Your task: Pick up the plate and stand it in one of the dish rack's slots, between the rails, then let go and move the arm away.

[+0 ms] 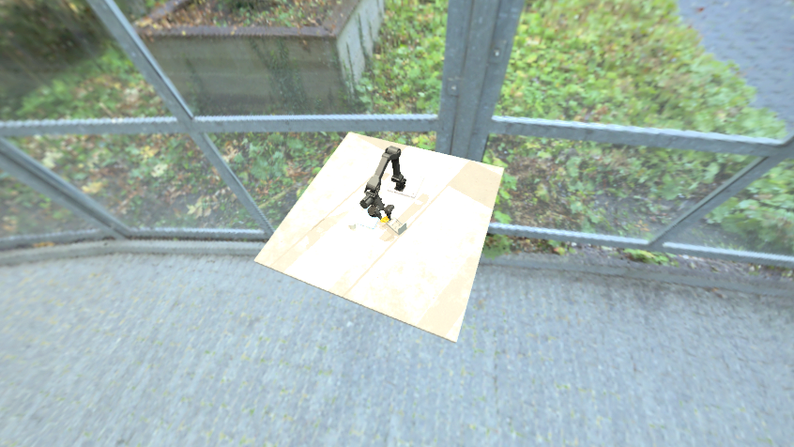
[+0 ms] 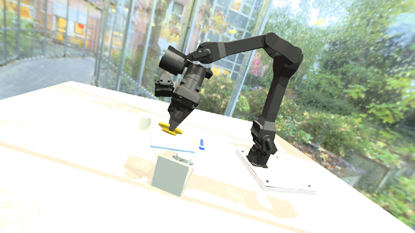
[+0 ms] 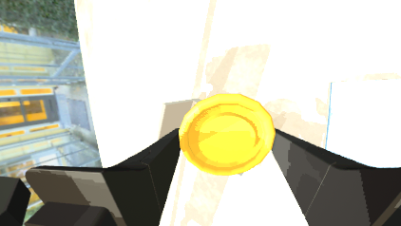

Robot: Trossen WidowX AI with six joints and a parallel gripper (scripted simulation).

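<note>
Now: gripper tip 4 cm past the dish rack, 5 cm to the right of it and 8 cm above it. Also, from my gripper tip: blue spoon (14 cm behind, 16 cm to the right, 9 cm below); yellow plate (1 cm above); pale blue mat (3 cm behind, 15 cm to the right, 10 cm below).
</note>
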